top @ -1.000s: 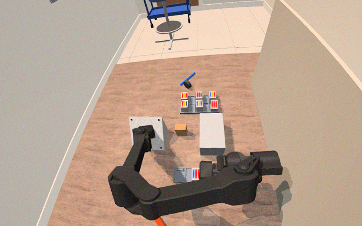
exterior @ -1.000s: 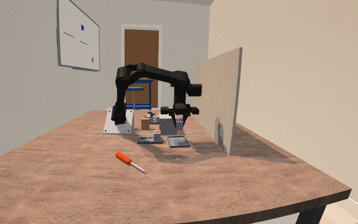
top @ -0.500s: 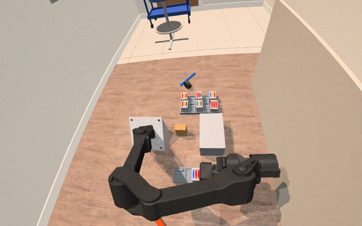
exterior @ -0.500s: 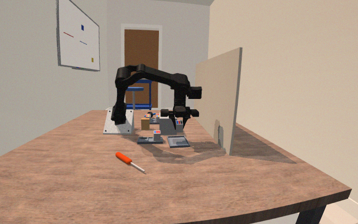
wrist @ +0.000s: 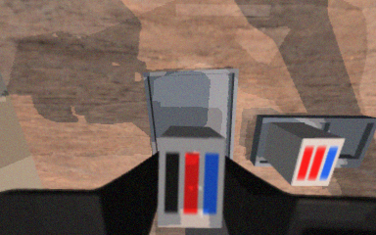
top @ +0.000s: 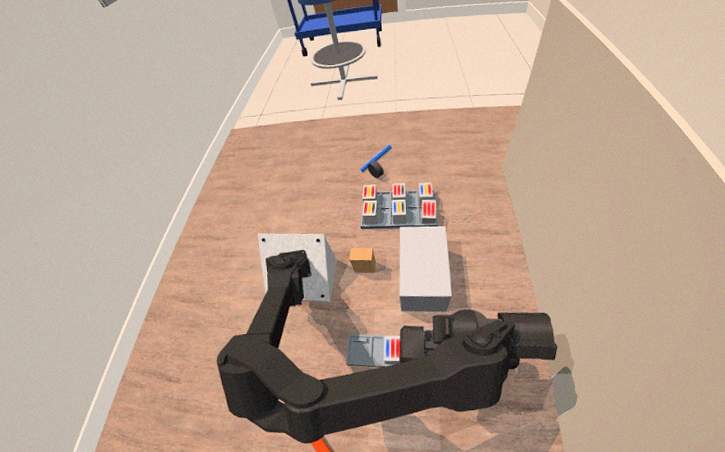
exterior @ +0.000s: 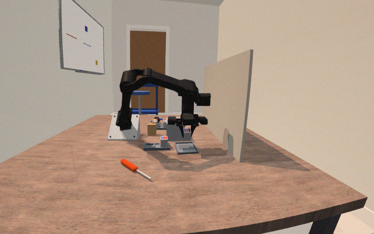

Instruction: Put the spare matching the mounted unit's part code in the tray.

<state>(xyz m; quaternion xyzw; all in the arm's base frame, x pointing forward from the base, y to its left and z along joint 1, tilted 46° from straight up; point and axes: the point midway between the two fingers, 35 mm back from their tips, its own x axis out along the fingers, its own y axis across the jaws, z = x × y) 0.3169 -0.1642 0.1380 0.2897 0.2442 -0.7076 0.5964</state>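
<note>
My gripper tip is now 50 mm above the grey tray. Also, from my gripper tip: brown block (230 mm to the left, 160 mm behind, 20 mm below); grey rack (140 mm behind, 50 mm below, 30 mm to the left); mounted unit (190 mm to the left, 30 mm behind, 10 mm below).
</note>
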